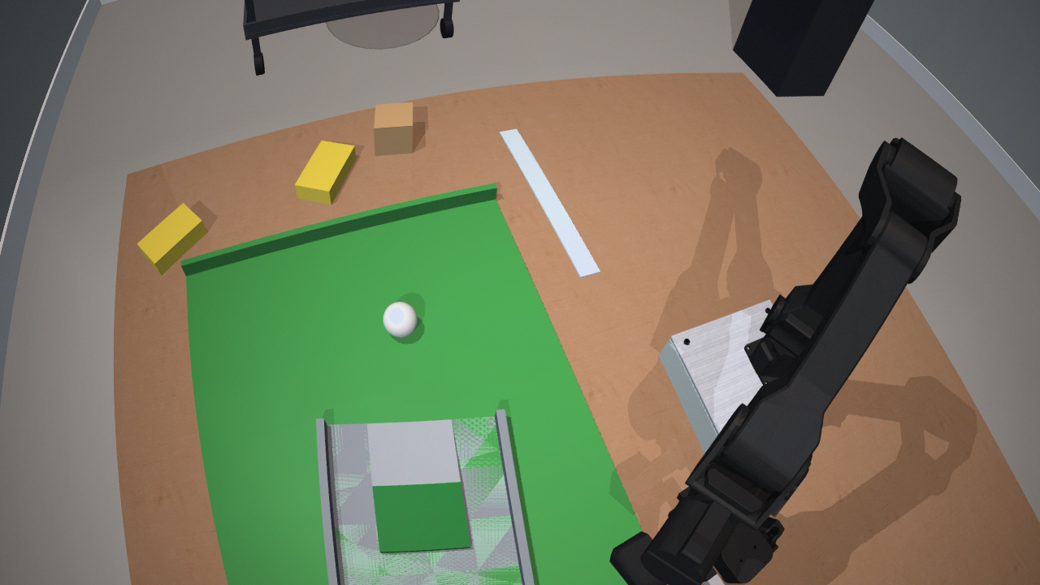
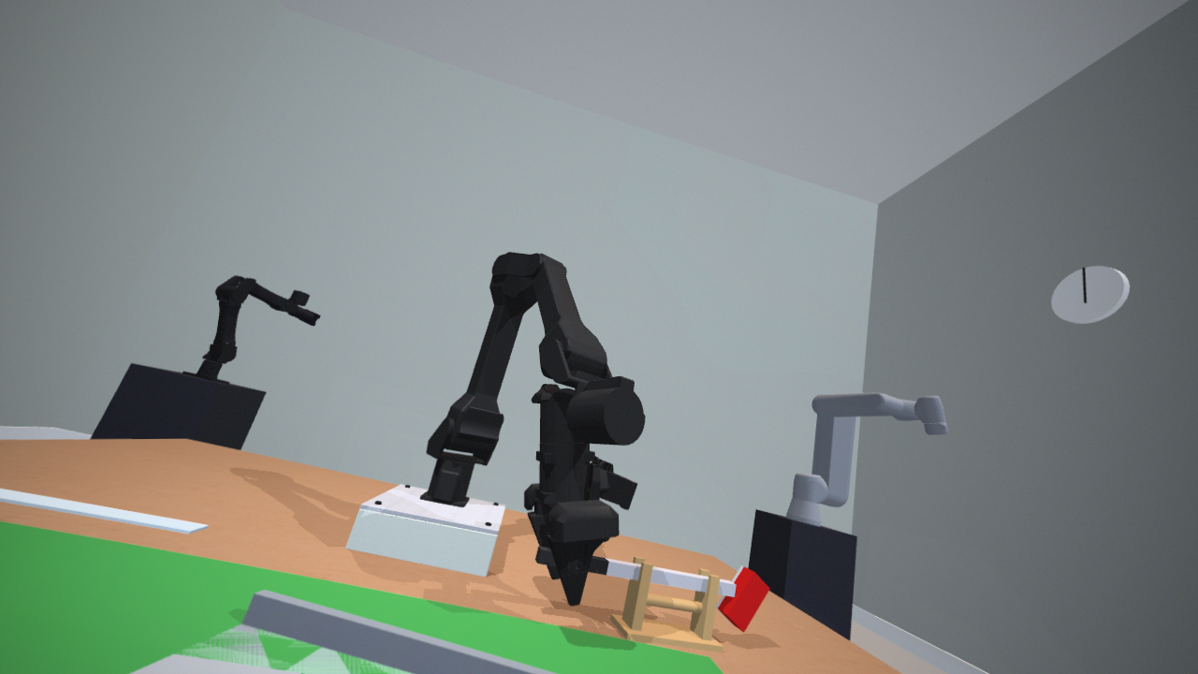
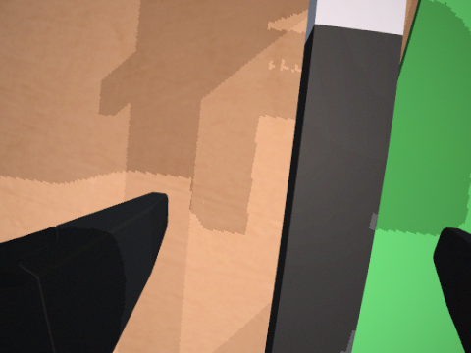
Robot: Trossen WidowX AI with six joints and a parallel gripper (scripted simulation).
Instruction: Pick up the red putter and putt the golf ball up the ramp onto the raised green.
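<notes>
Now: gripper tip 20 mm past the wooden stand and 130 mm to the right of it. Also, from my gripper tip: white strip: 60 mm behind, 550 mm to the right, 30 mm below; then green mat: 260 mm ahead, 200 mm to the right, 30 mm below; then white golf ball: 200 mm ahead, 390 mm to the right, 10 mm below.
</notes>
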